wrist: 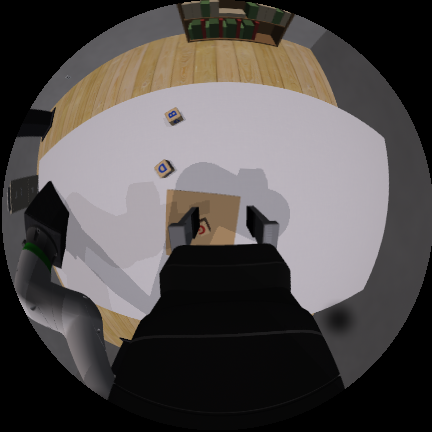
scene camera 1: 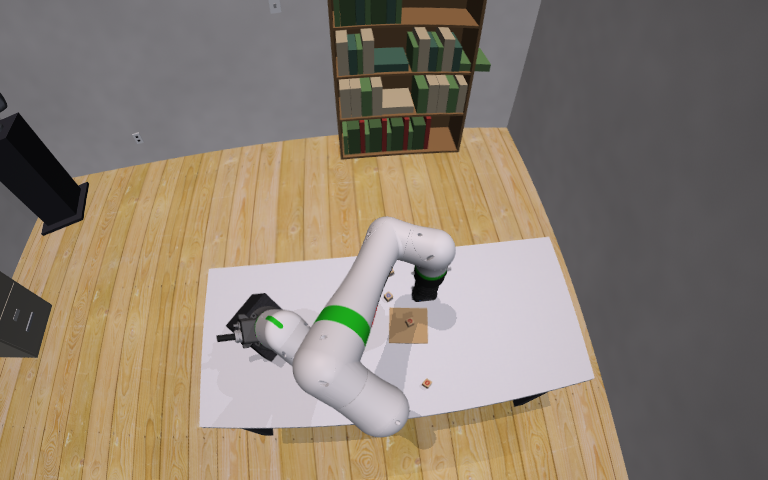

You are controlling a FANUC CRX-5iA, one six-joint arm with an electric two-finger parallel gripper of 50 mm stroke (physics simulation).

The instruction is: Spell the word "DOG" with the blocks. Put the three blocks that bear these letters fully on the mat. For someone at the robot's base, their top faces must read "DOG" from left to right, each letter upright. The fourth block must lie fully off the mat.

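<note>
The tan mat [scene camera 1: 419, 336] [wrist: 228, 205] lies on the table. A block with a red letter [scene camera 1: 410, 321] [wrist: 204, 228] lies on it, turned askew; a finger partly hides its letter, which looks like G, in the wrist view. The blue D block [scene camera 1: 388, 296] [wrist: 163, 168] lies off the mat, askew. The blue B block [scene camera 1: 390, 272] [wrist: 173, 115] lies farther off; the arm partly covers it in the scene view. A block with a round red letter, seemingly O [scene camera 1: 427, 383], lies off the mat near the table's lower edge. My gripper [scene camera 1: 424, 299] [wrist: 222, 215] is open and empty, above the table near the mat.
The white table [scene camera 1: 504, 316] [wrist: 325, 175] carries the robot's base at its left end. My arm [scene camera 1: 353, 283] reaches across the table, over the area left of the mat in the scene view. A bookshelf [scene camera 1: 335, 96] stands beyond the table.
</note>
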